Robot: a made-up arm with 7 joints.
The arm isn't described. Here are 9 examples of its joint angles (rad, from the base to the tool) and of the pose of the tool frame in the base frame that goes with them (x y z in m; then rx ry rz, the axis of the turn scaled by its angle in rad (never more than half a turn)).
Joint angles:
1: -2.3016 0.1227 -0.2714 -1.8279 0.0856 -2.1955 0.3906
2: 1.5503 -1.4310 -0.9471 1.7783 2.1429 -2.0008 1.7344
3: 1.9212 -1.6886 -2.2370 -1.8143 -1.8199 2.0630 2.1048
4: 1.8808 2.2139 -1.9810 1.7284 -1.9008 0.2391 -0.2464
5: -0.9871 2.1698 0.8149 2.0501 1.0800 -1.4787 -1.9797
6: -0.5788 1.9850 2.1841 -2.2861 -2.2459 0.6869 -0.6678
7: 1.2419 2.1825 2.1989 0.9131 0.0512 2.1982 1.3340
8: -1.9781 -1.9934 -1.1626 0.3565 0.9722 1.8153 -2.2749
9: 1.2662 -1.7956 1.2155 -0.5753 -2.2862 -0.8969 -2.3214
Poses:
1: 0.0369 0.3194 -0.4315 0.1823 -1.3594 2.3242
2: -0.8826 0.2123 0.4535 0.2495 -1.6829 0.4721
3: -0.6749 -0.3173 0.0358 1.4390 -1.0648 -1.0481
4: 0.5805 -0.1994 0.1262 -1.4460 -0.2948 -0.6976
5: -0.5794 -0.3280 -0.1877 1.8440 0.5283 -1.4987
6: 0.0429 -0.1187 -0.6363 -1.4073 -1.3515 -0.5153
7: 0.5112 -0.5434 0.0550 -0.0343 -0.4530 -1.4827
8: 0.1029 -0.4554 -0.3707 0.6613 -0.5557 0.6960
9: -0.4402 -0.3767 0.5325 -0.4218 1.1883 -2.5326
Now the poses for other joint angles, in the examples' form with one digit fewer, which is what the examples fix.
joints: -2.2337 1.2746 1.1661 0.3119 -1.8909 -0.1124 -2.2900
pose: -0.674 0.224 0.324 0.203 -1.112 -0.309
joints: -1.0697 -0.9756 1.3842 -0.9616 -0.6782 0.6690 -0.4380
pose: 0.917 0.052 0.498 -0.598 -0.116 -2.075
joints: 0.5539 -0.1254 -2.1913 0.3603 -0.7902 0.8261 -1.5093
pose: 0.119 0.819 0.503 -0.285 0.501 -0.506
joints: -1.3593 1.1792 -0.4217 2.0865 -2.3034 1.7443 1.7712
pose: -0.444 0.140 -0.206 -0.490 2.092 -0.898
